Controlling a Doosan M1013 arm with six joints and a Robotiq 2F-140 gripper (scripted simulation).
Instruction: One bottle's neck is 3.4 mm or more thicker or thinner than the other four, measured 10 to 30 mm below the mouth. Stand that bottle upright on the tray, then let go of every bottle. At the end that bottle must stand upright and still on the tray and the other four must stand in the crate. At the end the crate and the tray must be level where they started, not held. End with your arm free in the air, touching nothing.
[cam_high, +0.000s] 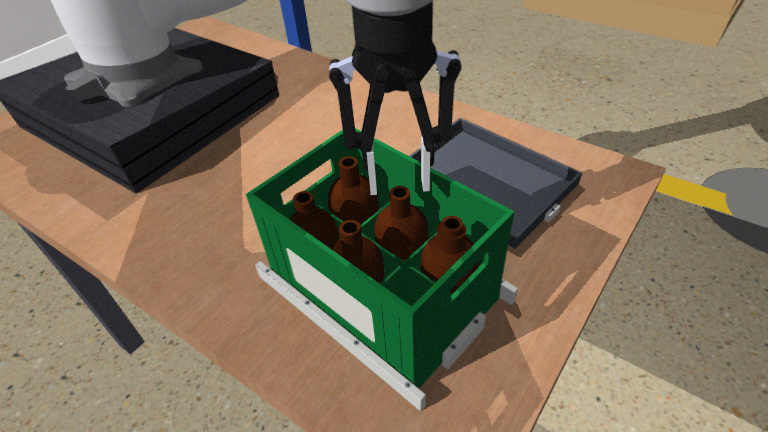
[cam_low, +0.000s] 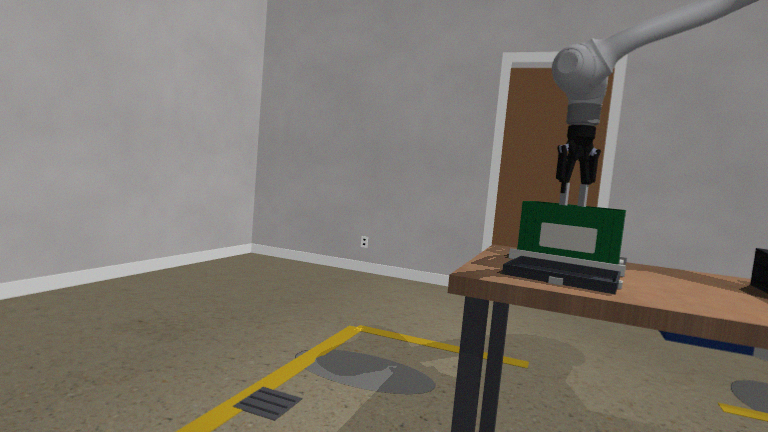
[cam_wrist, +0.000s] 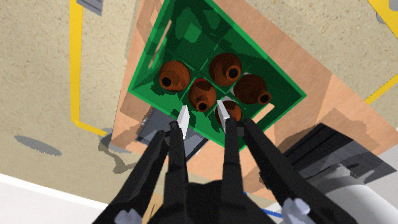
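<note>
My hand is 12 cm above the crate, 4 cm to the left of it and 1 cm past it. Also, from my hand: grey tray (24 cm to the left, 19 cm below, 2 cm ahead).
</note>
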